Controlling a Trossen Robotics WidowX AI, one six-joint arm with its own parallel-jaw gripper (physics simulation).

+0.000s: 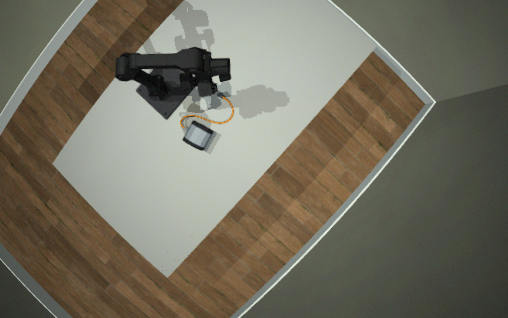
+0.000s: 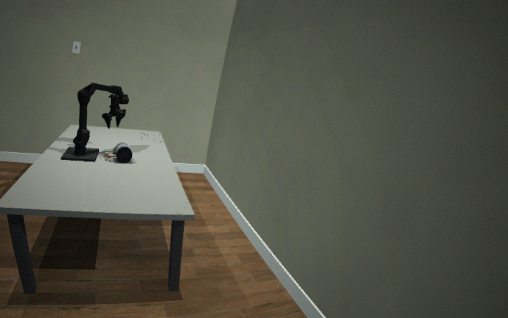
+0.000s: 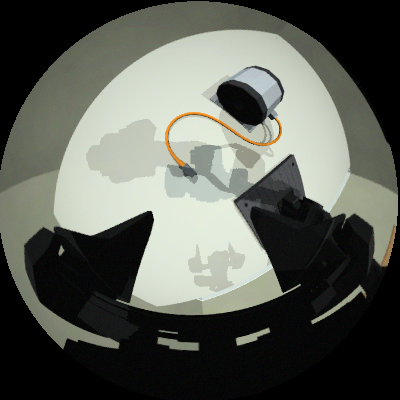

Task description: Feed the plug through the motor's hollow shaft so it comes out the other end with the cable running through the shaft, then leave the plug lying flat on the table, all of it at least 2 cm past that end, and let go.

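Pixels of known places: gripper, fingertip midpoint: (image 2: 113,127) (image 3: 202,213); arm's base at its link origin: (image 1: 161,90) (image 2: 79,153) (image 3: 286,204).
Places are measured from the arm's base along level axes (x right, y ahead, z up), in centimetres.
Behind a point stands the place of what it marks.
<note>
The motor (image 1: 198,135) {y 29.8, x 1.4, z 8.5 cm} (image 2: 123,153) {y 29.2, x 7.1, z 4.8 cm} (image 3: 260,84) {y 28.3, x 1.0, z 8.6 cm}, a grey cylinder with black ends, lies on its side on the table (image 1: 150,200) {y 32.2, x 41.8, z -1.6 cm} (image 2: 100,190) {y 21.0, x 47.3, z -1.6 cm}. An orange cable (image 1: 233,111) {y 31.7, x -16.4, z -1.1 cm} (image 3: 195,114) {y 31.3, x -9.0, z -1.1 cm} leaves a small connector beside its black end and curves in an S over the table, outside the motor. The small dark grey plug (image 1: 221,95) {y 22.7, x -17.8, z -0.2 cm} (image 3: 188,170) {y 22.0, x -17.4, z -0.2 cm} at its free end lies on the table, apart from the motor. My gripper (image 2: 113,126) {y 19.1, x -17.3, z 14.5 cm} (image 3: 202,213) {y 19.1, x -17.3, z 14.5 cm} is open and empty, fingers pointing down, high above the table near the plug. The shaft's opening cannot be made out in the dark end face.
The arm's dark base plate (image 1: 167,107) {y 8.1, x 3.6, z -0.1 cm} (image 2: 67,156) {y -6.5, x 6.7, z -0.2 cm} (image 3: 270,180) {y 9.7, x -2.8, z 0.1 cm} stands on the table close to the motor and cable. Thin grey wires loop beside the motor near the cable's connector. Shadows of the arm fall around the plug.
</note>
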